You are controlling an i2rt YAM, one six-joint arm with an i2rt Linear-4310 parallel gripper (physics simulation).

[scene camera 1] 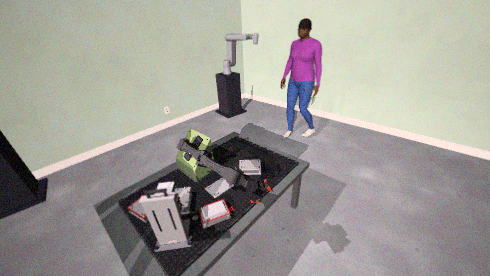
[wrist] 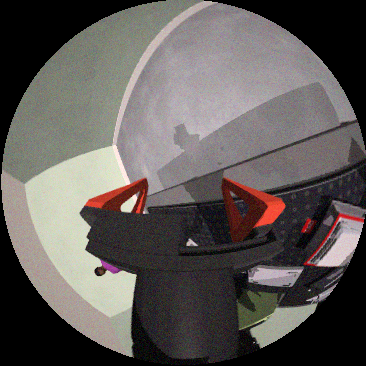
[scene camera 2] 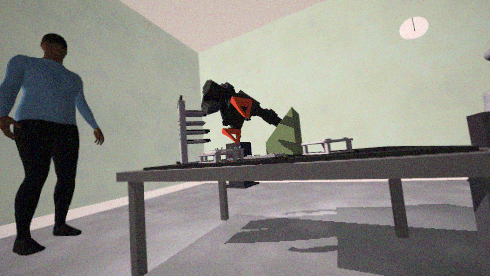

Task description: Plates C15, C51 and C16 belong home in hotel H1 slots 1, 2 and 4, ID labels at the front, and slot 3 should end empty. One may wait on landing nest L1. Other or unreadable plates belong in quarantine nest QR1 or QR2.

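Places are measured from the arm's base along level axes (x ahead, y left, z up), in centimetres.
Pixels of known places: gripper, fingertip midpoint: (scene camera 1: 267,196) (wrist: 184,181) (scene camera 2: 241,130); arm's base, link origin: (scene camera 2: 283,126).
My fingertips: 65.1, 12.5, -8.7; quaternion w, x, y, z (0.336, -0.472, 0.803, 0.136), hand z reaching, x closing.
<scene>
Ahead of a thing's pixels: the offset from my fingertips to its top centre, as dx, dy, dz.
My gripper (scene camera 1: 262,194) (scene camera 2: 236,121) (wrist: 184,181) is open and empty, its orange fingers wide apart above the table's long edge. The grey-white hotel (scene camera 1: 165,222) (scene camera 2: 182,135) stands upright at the table's near end in scene camera 1; scene camera 2 shows several stacked shelf levels. A red-rimmed nest {-17.0, -26.6, -5.0} (scene camera 1: 216,221) (wrist: 323,240) carries a white plate {-17.0, -26.6, -4.2} (scene camera 1: 215,209) (wrist: 345,245). Another red-edged nest {-48.9, -57.3, -5.0} (scene camera 1: 136,210) is partly hidden behind the hotel. A pale raised nest {-34.5, +16.8, -4.0} (scene camera 1: 250,166) (scene camera 2: 327,145) stands at the far part of the table. Plate ID labels are unreadable.
A green wedge-shaped block (scene camera 1: 189,167) (scene camera 2: 287,137) (wrist: 260,305) stands beside my arm. A flat whitish panel {-34.1, -11.9, -7.8} (scene camera 1: 219,188) (wrist: 275,276) lies under the arm. A person in magenta (scene camera 1: 306,60) and a person in blue (scene camera 2: 47,90) stand away from the table.
</scene>
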